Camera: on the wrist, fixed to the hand. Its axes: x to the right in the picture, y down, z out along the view.
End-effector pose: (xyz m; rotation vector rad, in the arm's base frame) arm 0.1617 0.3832 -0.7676 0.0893 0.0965 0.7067
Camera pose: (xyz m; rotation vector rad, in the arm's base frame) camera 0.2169 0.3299 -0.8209 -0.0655 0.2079 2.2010
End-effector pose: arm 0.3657 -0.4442 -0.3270 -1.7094 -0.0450 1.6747
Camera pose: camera 0.4427 -0.3993 -0.2990 1.6336 -1.2129 -1.8101
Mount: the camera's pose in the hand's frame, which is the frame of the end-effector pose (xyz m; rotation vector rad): 0.0101 -0.0820 -0.0437 -0.1262 0.2323 1.4813
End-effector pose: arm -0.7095 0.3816 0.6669 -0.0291 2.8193 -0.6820
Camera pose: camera -0.7327 0.3274 0.7394 1.9031 2.1270 -0.1020
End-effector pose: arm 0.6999 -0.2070 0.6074 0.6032 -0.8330 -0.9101
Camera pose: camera 0.7039 -0.2514 0.5252 -0.1145 -0.7490 0.4565
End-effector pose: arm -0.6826 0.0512 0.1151 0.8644 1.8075 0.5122
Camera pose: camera -0.7515 0.0075 0.0694 2.0320 0.9893 1.6476
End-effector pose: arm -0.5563 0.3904 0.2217 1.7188 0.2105 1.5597
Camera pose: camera -0.5627 0.4707 0.1743 -1.3726 1.1527 -2.3432
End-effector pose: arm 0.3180 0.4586 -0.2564 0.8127 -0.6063 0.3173
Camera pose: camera 0.3824 0.4384 -0.3211 0.0539 -0.9102 1.6705
